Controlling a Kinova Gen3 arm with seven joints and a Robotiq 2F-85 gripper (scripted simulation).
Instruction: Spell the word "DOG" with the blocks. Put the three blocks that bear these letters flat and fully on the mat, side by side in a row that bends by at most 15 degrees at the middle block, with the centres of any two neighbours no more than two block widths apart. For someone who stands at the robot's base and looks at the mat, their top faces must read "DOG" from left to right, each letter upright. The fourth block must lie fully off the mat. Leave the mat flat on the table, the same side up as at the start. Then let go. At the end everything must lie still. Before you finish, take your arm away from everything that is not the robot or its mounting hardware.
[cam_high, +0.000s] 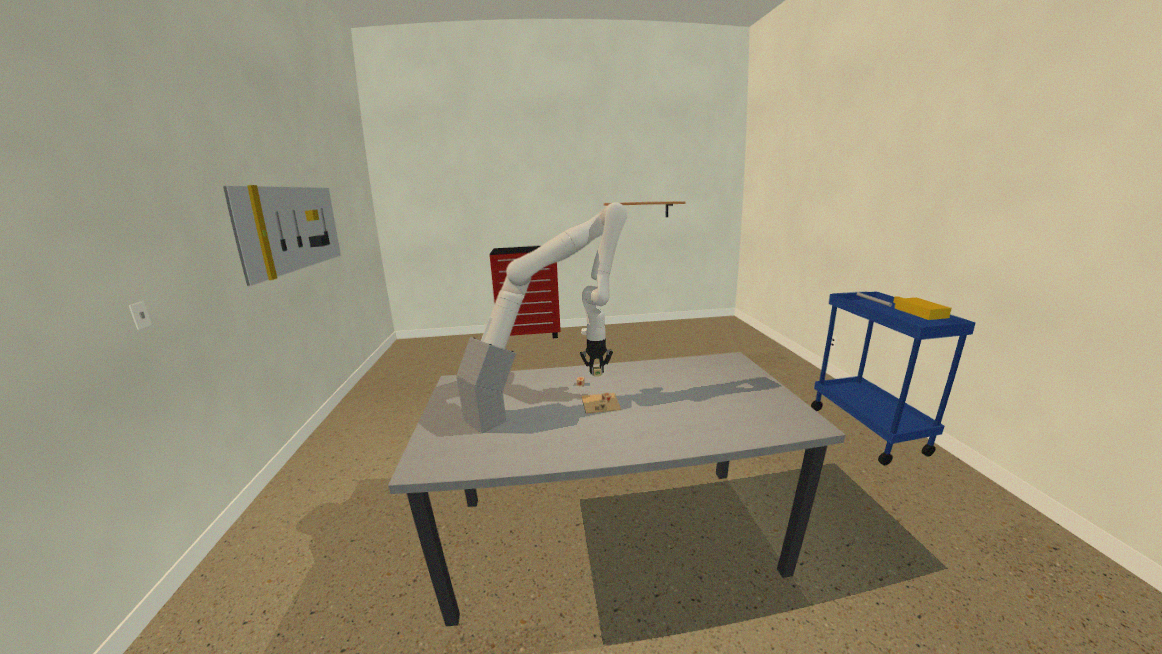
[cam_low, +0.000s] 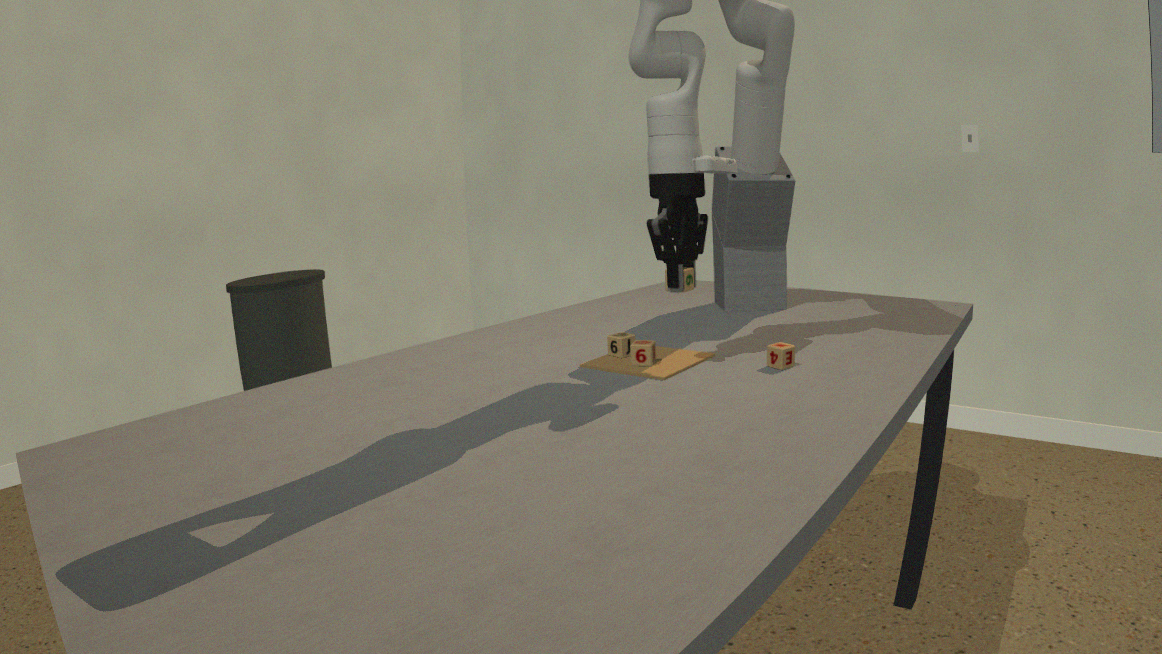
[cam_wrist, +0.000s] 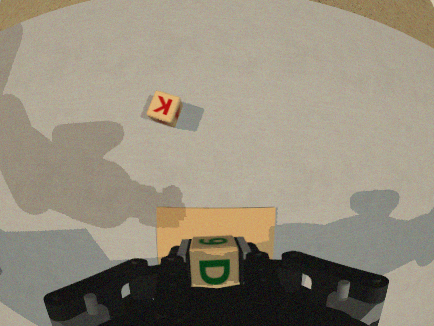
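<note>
Now: the O block 100 mm below my hand, 40 mm to the right of it and 40 mm ahead of it. From my hand the other things lie so: tan mat 120 mm below, 50 mm to the right, 10 mm ahead; then G block 100 mm to the right, 100 mm below, 20 mm ahead; then D block right at my hand.
</note>
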